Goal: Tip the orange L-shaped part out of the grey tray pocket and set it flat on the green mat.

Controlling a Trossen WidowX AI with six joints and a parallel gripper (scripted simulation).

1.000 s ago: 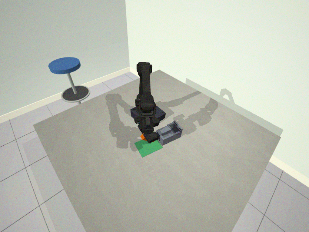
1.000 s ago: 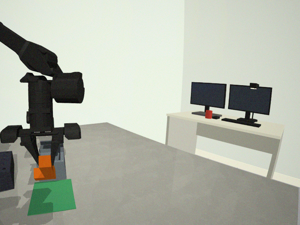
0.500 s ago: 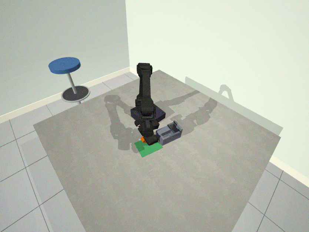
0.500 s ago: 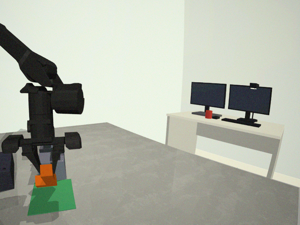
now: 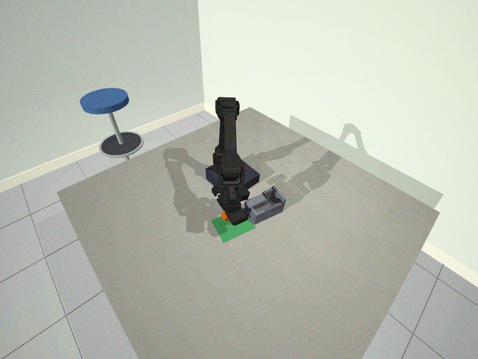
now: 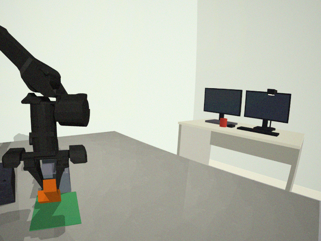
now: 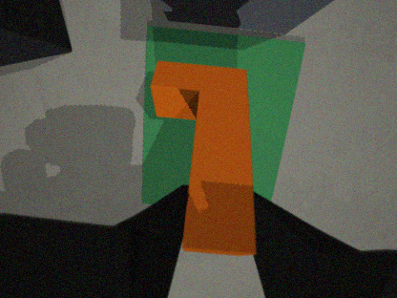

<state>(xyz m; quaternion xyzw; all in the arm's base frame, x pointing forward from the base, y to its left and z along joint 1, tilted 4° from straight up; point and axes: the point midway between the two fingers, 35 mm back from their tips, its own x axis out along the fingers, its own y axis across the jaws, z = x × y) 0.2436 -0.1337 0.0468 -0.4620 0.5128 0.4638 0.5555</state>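
The orange l-shaped part lies 30 mm to the left of my gripper tip, 30 mm below it and 10 mm behind it. Round my gripper tip: green mat: 90 mm below, 20 mm to the left.
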